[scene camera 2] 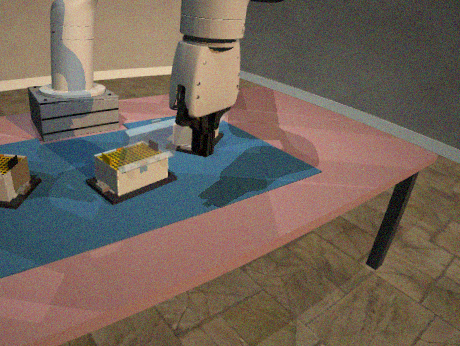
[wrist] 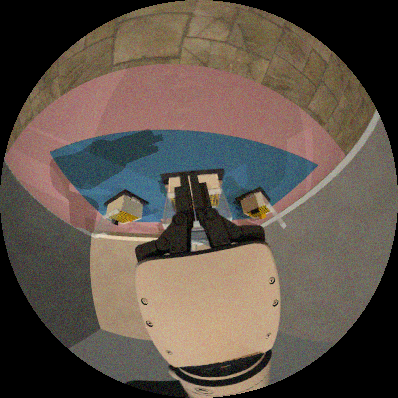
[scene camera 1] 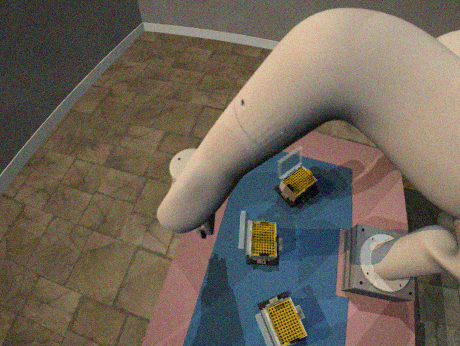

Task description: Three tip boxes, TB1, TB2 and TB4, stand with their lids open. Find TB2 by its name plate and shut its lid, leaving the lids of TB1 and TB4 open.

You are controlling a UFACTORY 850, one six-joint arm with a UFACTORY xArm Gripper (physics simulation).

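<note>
The middle tip box (scene camera 1: 263, 240) (scene camera 2: 145, 181) (wrist: 209, 180) has its clear lid (scene camera 1: 242, 230) (wrist: 226, 211) upright. A second tip box (scene camera 1: 298, 183) (wrist: 254, 202) has its lid (scene camera 1: 290, 163) (wrist: 276, 216) open. The third tip box (scene camera 1: 287, 320) (wrist: 125, 206) has its lid (scene camera 1: 265, 328) open in scene camera 1. The name plates are not readable, so I cannot tell which is TB2. My gripper (scene camera 1: 204, 233) (scene camera 2: 202, 151) (wrist: 189, 180) is shut and empty, on the outer side of the middle lid, away from the robot base. Whether it touches the lid is unclear.
The boxes stand on a blue mat (scene camera 1: 315, 250) (scene camera 2: 55, 240) (wrist: 170, 147) on a pink table (scene camera 1: 167, 290) (scene camera 2: 240, 215) (wrist: 170, 95). The robot base (scene camera 1: 352, 280) (scene camera 2: 80, 120) stands behind the middle box. The arm crosses above the table in scene camera 1.
</note>
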